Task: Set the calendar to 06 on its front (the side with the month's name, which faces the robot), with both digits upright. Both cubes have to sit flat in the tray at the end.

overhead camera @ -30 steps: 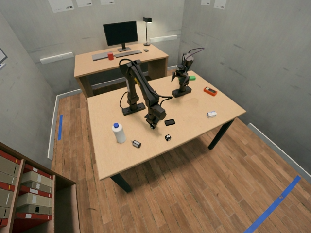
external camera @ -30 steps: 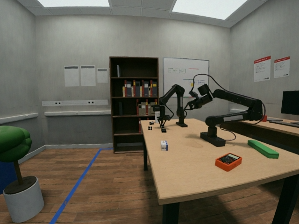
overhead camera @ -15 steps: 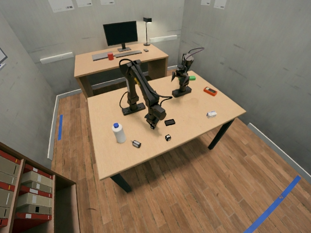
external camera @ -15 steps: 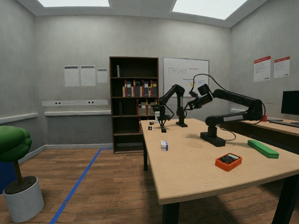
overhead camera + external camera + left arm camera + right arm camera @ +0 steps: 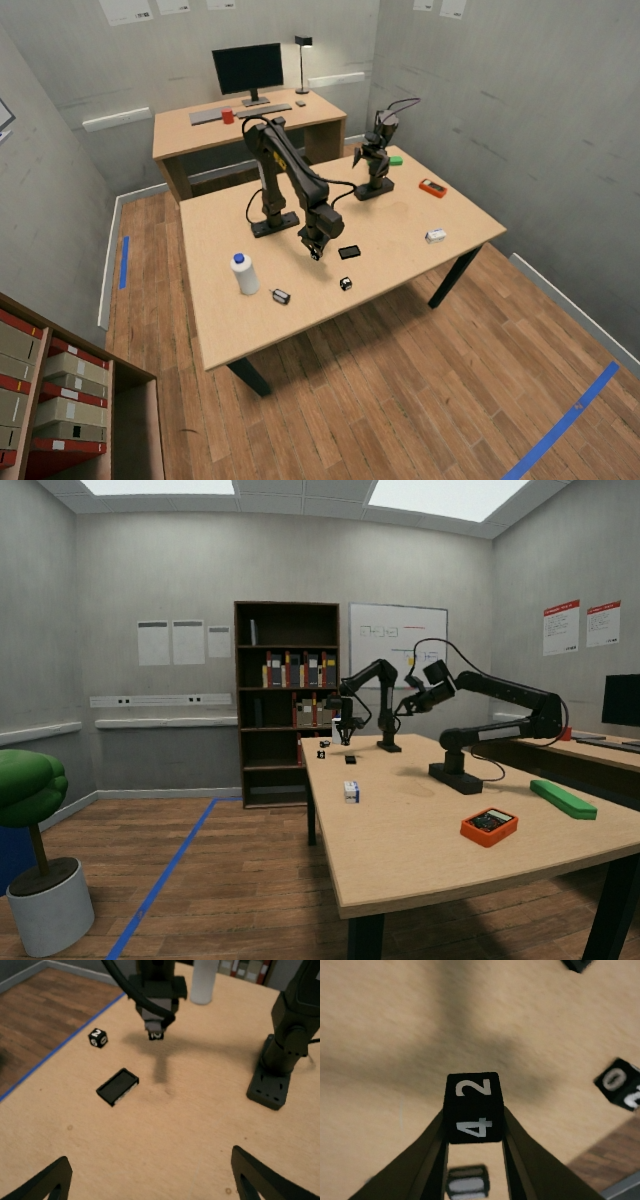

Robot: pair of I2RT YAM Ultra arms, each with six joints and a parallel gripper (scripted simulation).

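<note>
Right now the black calendar tray is 1 cm ahead of my right hand, 13 cm to the left of it and 6 cm below it. From my right hand the other things lie so: orange meter 14 cm behind, 72 cm to the left, 6 cm below.
</note>
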